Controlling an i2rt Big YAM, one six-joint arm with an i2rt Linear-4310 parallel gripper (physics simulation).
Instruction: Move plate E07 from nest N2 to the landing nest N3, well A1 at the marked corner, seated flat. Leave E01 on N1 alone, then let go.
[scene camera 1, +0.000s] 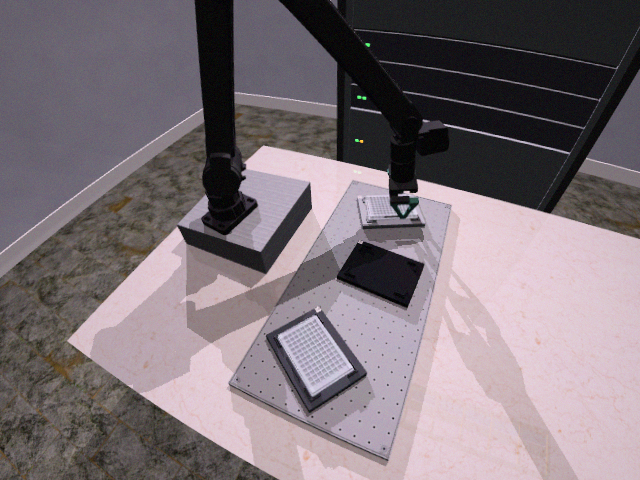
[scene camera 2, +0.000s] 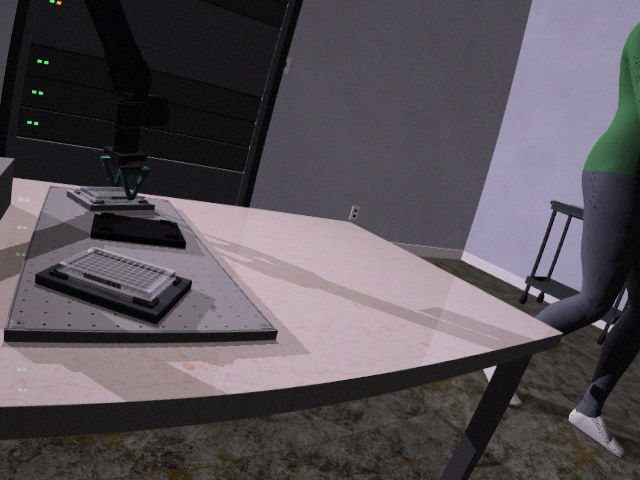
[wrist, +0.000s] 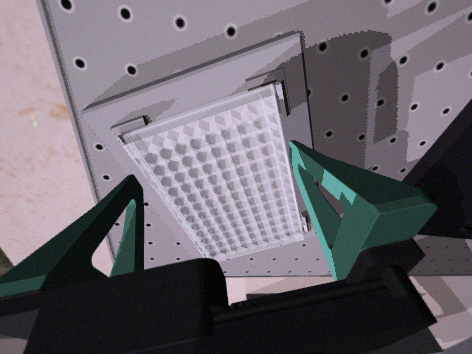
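A clear 96-well plate lies on the light grey nest at the far end, between its corner clips. A second plate lies on the dark grey nest at the near end. The black nest between them bears no plate; a small white mark is at one corner. Nest and plate labels cannot be read. My gripper is open and empty, its green fingers apart over the far plate's two long sides.
The nests stand on a perforated grey board on the pink table. The arm's base stands on a grey block at the left. A dark rack is behind the table. A person in green stands beyond the table's right side.
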